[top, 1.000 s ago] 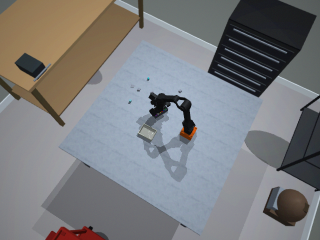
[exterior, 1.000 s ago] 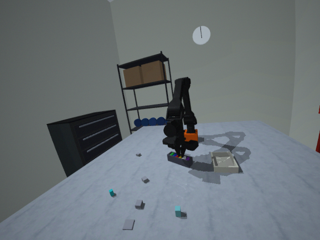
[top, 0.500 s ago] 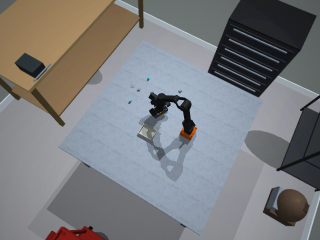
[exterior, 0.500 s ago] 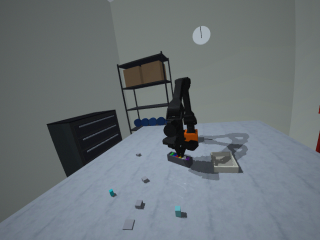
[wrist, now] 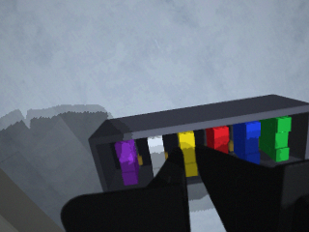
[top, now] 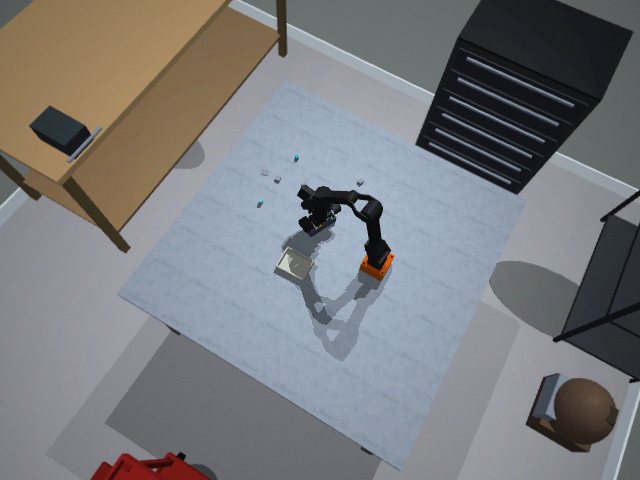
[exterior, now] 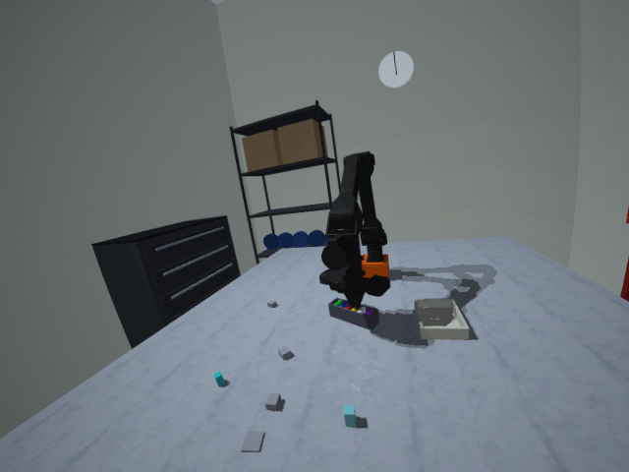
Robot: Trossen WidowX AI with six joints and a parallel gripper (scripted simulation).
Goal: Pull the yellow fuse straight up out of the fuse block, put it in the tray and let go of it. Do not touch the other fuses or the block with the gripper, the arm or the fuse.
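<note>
Now: gripper tip 1 cm past the cream tray, 21 cm to the right of it and 3 cm above it. The rest, counted from my gripper tip: yellow fuse: 1 cm below.
</note>
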